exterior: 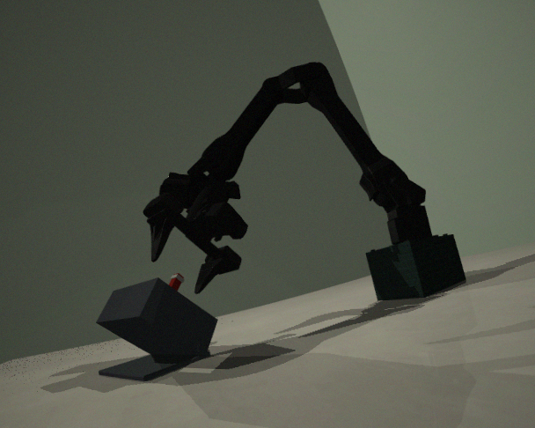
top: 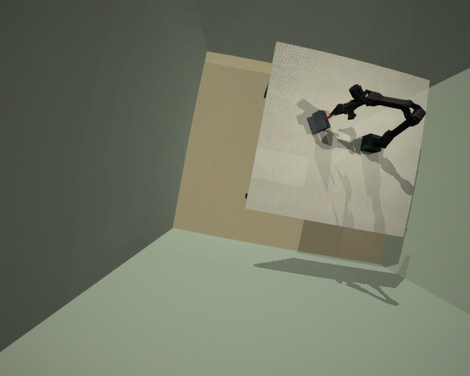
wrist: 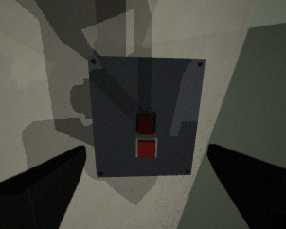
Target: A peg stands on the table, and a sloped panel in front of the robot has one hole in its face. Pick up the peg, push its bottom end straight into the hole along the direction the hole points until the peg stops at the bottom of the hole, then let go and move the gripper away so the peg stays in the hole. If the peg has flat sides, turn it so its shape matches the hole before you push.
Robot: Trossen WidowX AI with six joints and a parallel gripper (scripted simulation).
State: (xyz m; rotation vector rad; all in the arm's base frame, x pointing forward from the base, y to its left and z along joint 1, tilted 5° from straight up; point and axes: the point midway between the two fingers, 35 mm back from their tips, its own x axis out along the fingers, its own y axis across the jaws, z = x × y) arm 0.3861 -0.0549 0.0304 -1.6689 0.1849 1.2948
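Now: the red peg 10 mm ahead of my gripper tip, 10 mm to the left of it and 10 mm below it. The rest, counted from my gripper tip: grey sloped panel block (40 mm ahead, 40 mm to the left, 60 mm below); then flat grey plate (50 mm ahead, 50 mm to the left, 110 mm below).
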